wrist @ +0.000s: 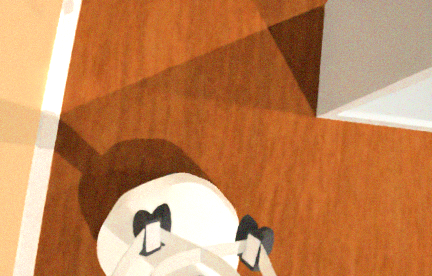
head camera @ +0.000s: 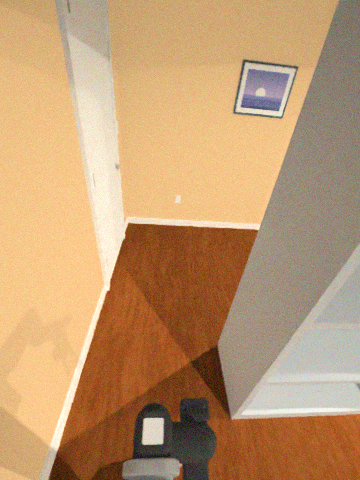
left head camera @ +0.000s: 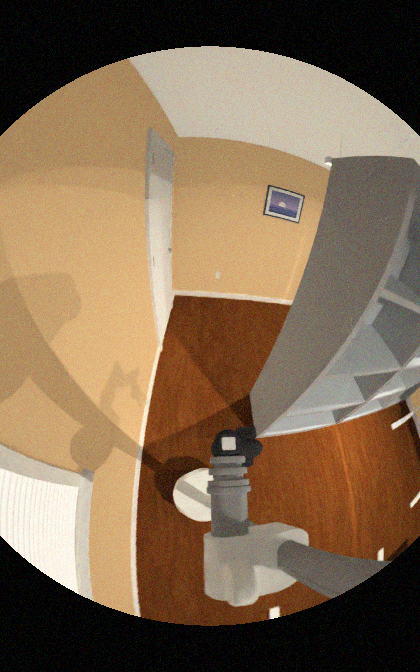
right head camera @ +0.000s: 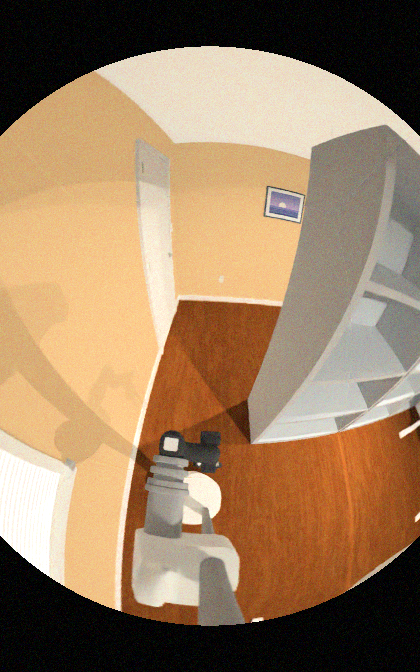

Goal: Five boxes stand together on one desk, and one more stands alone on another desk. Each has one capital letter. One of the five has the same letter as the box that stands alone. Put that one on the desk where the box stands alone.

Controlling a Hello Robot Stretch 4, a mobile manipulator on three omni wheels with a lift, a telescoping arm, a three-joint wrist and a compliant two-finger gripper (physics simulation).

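Where they show: gripper, fingertip midpoint: (wrist: 204, 225); robot's base, link origin: (wrist: 177, 232) (left head camera: 202, 493).
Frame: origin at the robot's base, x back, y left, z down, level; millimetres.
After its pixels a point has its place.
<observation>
No lettered box and no desk shows in these views. My gripper (wrist: 204, 225) @[z -697, x -195, y -88 mm] is open in the wrist view, its two dark fingertips apart with no object between them. It hangs above the robot's round white base (wrist: 200, 200) @[z -186, x -145, y -69 mm] (left head camera: 189, 500) @[z -187, x 43, y 91 mm] (right head camera: 206, 495). In the head camera view the dark wrist (head camera: 192, 442) @[z -1037, x -187, y -69 mm] shows at the bottom, and the fingers cannot be made out there.
A tall grey shelf unit (head camera: 280, 210) @[z -1185, x -817, y -454 mm] (left head camera: 350, 240) @[z -1503, x -670, y -454 mm] (right head camera: 325, 250) (wrist: 370, 55) @[z -309, x -573, y -455 mm] stands close on the right. A wall runs along the left, with a white door (head camera: 95, 130) @[z -1271, x -1706, y 493 mm] (left head camera: 161, 225) @[z -1232, x -1884, y 494 mm] (right head camera: 156, 225) farther ahead. A framed picture (head camera: 266, 90) @[z -1626, x -2642, y -967 mm] hangs on the far wall. Wooden floor lies between wall and shelf unit.
</observation>
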